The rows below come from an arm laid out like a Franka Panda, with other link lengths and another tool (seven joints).
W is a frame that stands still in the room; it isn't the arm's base.
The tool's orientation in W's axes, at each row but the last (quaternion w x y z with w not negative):
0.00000, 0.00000, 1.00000, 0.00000
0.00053, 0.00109, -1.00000, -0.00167
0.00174, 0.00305, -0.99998, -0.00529
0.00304, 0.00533, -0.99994, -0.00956
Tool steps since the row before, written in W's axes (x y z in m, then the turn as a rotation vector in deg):
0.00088, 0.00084, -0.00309, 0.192, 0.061, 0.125
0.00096, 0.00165, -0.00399, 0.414, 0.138, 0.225
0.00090, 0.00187, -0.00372, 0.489, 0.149, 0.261
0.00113, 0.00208, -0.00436, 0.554, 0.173, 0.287
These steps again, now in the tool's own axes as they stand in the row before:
-0.00088, 0.00084, 0.00309, -0.192, 0.061, -0.125
-0.00097, 0.00163, 0.00399, -0.414, 0.138, -0.225
-0.00092, 0.00182, 0.00374, -0.489, 0.149, -0.261
-0.00118, 0.00198, 0.00439, -0.554, 0.173, -0.287

